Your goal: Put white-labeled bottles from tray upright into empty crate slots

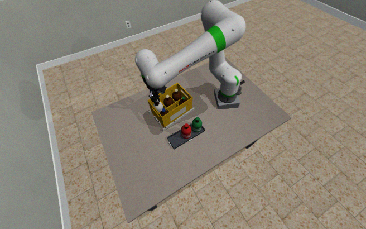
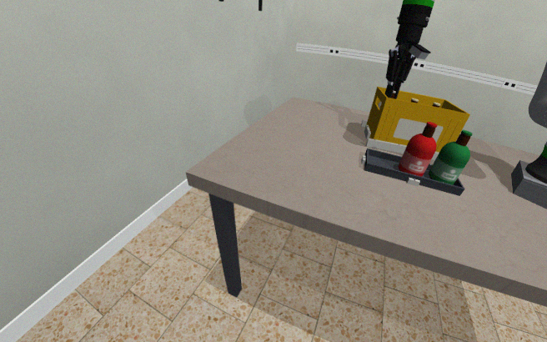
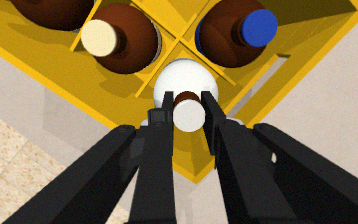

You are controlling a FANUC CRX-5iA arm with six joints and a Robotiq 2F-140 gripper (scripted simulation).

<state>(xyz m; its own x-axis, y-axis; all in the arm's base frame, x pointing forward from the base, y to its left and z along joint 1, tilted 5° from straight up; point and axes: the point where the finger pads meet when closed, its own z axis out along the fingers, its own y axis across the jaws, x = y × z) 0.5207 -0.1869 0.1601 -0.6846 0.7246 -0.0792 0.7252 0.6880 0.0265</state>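
The white bottle lies 8 cm below my hand. Round my hand: yellow crate 9 cm behind, 4 cm to the left, 9 cm below; then brown bottle 9 cm behind, 9 cm below; then red bottle 7 cm behind, 27 cm to the left, 9 cm below.
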